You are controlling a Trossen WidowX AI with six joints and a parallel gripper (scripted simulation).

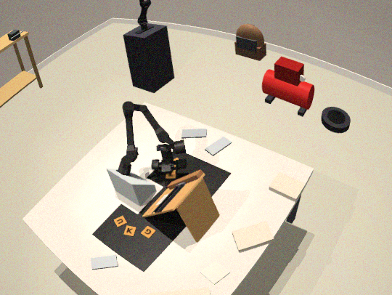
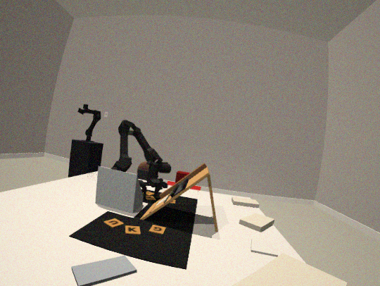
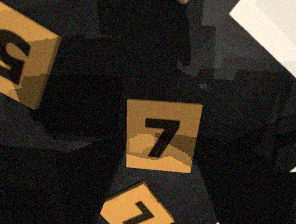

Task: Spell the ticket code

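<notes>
Now: the l tile 3 cm behind my gripper tip and 8 cm to the left of it. Round my gripper tip: white ticket: 12 cm ahead, 20 cm to the right, 7 cm above; then black mat: 6 cm ahead, 21 cm to the right; then 7 tile: right at my gripper tip.
</notes>
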